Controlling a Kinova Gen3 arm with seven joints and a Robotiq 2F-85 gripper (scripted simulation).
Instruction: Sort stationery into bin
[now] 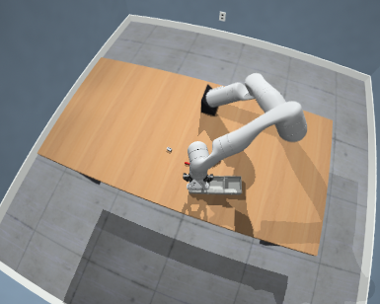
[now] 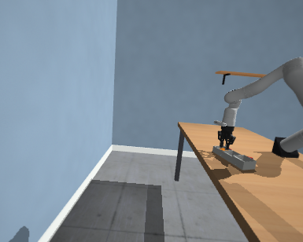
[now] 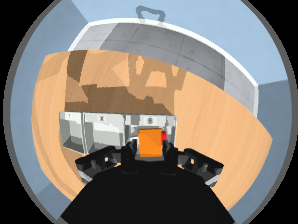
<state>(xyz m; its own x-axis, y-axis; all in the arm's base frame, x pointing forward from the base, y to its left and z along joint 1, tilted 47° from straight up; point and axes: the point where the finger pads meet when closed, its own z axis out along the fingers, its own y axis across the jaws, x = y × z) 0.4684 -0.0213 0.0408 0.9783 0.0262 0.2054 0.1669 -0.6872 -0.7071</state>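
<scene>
My gripper is now 3 cm above the orange block. Also, from my hand: small pale piece: 15 cm behind, 19 cm to the right, 4 cm below; then red-and-white item: 1 cm to the left, 4 cm below; then grey bin row: 1 cm behind, 8 cm to the left, 3 cm below.
</scene>
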